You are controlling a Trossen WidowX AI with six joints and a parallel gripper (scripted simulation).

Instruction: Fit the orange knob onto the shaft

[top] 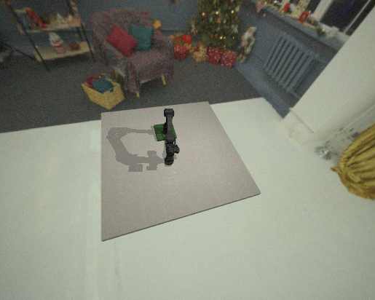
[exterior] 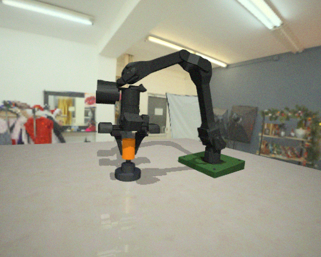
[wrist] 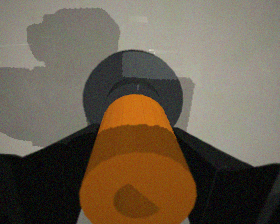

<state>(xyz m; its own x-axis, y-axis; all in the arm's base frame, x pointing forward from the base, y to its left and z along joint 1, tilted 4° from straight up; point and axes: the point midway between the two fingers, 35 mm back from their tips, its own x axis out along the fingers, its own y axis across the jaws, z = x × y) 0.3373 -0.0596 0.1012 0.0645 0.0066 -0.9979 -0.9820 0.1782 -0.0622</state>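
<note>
Right now my gripper tip is 2 cm below the orange knob. From my gripper tip the other things lie so: dark round pedestal (4 cm below).
</note>
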